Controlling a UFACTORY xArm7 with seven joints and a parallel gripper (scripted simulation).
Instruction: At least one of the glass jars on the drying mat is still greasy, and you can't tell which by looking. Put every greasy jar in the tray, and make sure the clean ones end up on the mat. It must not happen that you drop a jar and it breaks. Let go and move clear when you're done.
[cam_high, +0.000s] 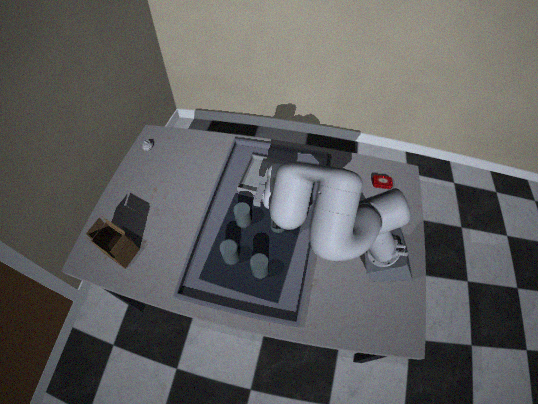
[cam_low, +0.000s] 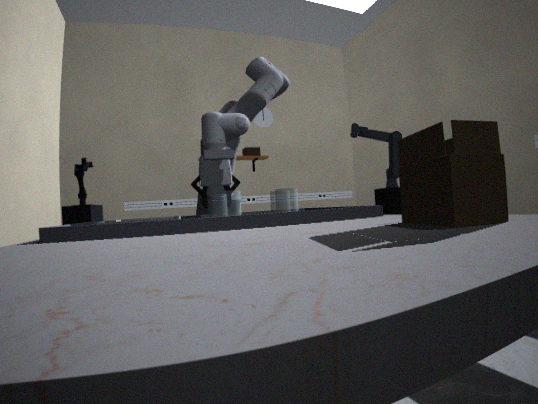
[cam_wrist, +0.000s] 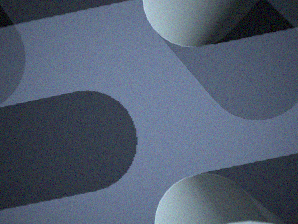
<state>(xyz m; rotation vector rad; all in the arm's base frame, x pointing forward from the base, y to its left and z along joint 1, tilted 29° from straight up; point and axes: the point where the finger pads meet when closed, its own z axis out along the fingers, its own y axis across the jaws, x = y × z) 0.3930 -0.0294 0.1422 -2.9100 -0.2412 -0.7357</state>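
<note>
Right now the light grey tray is 21 cm to the right of my hand, 10 cm ahead of it and 6 cm below it. Also, from my hand: dark drying mat (11 cm to the left, 6 cm below, 5 cm ahead); red object (42 cm to the right, 35 cm behind, 5 cm below); cardboard box (55 cm ahead, 39 cm to the left).
</note>
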